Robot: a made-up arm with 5 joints.
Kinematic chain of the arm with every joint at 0, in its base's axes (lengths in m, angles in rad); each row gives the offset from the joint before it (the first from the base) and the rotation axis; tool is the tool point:
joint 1: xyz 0 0 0.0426 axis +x
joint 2: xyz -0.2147 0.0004 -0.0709 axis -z
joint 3: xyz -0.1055 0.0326 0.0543 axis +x
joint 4: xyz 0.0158 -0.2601 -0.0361 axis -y
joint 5: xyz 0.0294 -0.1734 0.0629 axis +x
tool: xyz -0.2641 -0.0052 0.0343
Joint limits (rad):
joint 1: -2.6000..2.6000
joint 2: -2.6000..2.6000
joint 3: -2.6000..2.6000
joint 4: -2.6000..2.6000
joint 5: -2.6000..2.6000
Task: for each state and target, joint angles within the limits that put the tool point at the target. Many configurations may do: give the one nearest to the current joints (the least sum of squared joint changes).
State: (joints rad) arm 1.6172 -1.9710 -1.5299 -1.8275 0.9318
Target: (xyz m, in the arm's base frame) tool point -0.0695 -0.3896 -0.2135
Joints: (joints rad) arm 2.1106 -1.8568 -0.8172 -1.3781 1.0318
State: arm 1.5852 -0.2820 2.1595 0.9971 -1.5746
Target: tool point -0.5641 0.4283 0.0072
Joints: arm 1.0793 -0.2749 1.6884 0.9403 -1.3129
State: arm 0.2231 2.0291 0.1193 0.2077 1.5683
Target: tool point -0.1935 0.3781 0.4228
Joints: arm 0.5089 2.5263 -0.2461 -0.1350 1.5886
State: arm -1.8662 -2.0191 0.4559 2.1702 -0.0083
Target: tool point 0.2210 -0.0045 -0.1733
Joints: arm -1.4574 -2.0268 -0.5330 2.3234 0.0308
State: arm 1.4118 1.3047 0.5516 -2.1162 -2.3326
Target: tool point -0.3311 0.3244 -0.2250
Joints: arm 1.2865 1.1338 1.3072 -2.3530 -2.6000
